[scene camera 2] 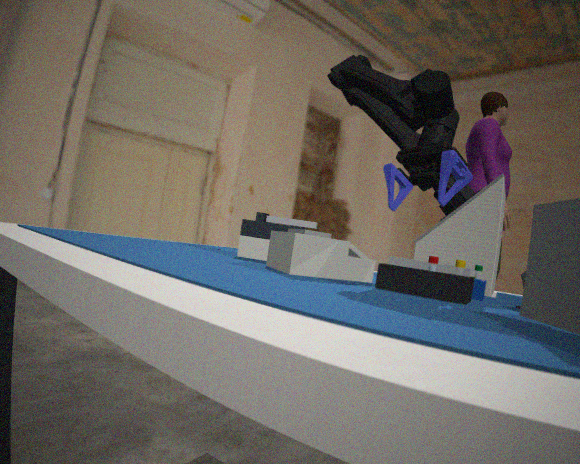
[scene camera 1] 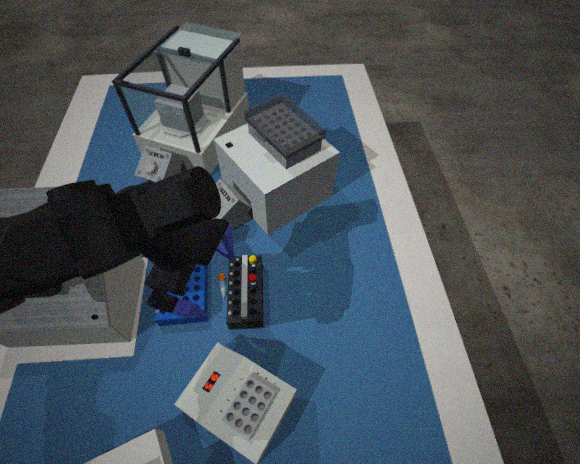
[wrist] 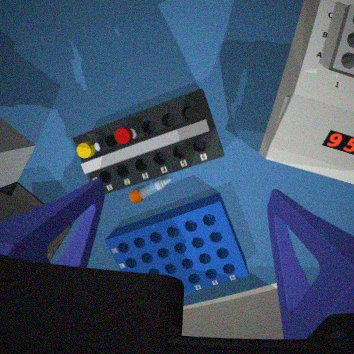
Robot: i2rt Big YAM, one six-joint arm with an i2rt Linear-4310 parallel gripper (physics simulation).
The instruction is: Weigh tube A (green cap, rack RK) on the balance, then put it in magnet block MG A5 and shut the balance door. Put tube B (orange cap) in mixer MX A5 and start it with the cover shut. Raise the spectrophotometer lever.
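Note:
Tube B [scene camera 1: 222, 286] [wrist: 150, 190], orange-capped, lies on the mat between the black magnet block [scene camera 1: 245, 324] [scene camera 2: 425, 285] [wrist: 215, 150] and the blue rack [scene camera 1: 182, 318] [scene camera 2: 479, 290] [wrist: 165, 214]. A green cap, tube A [scene camera 2: 479, 268], shows above the blue rack in scene camera 2; it is hidden in the other views. My gripper [scene camera 1: 217, 286] [scene camera 2: 419, 206] [wrist: 185, 192] is open and empty, high above tube B and the rack. The glass-walled balance [scene camera 1: 175, 142] stands at the back. The mixer [scene camera 1: 300, 200] has a dark cover over its block. I cannot identify the spectrophotometer lever.
Red-capped [scene camera 1: 252, 277] [scene camera 2: 433, 260] [wrist: 123, 135] and yellow-capped [scene camera 1: 252, 259] [scene camera 2: 460, 263] [wrist: 86, 150] tubes stand in the magnet block. A white heater [scene camera 1: 200, 400] [wrist: 300, 130] has a red display. A large grey housing [scene camera 1: 122, 310] stands left of the rack. Button panels front the balance and mixer.

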